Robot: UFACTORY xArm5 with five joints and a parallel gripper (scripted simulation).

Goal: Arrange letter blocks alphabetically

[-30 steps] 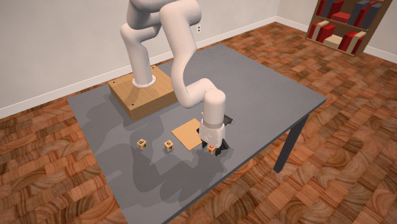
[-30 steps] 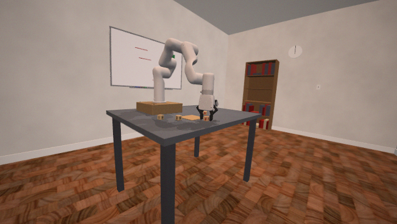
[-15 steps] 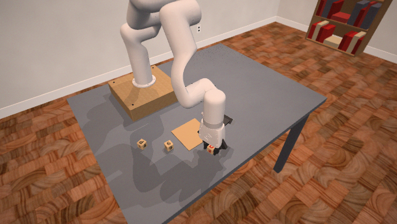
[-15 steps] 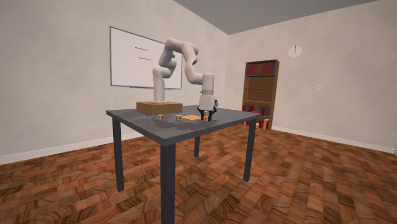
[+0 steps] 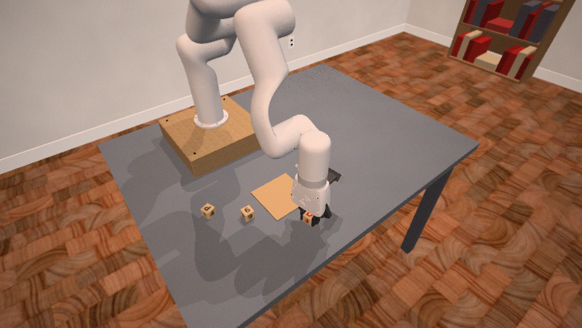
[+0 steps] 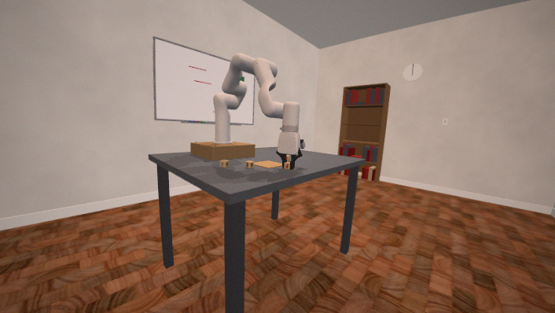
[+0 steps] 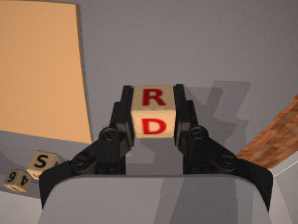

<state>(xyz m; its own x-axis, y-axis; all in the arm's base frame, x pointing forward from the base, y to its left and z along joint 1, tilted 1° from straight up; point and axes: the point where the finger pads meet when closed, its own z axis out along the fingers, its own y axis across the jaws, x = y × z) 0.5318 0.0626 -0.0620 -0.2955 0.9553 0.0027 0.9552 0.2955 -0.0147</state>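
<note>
Now: hand 1 cm above the wooden block. Also, from my hand: tan mat (13 cm behind, 2 cm to the right, 2 cm below).
</note>
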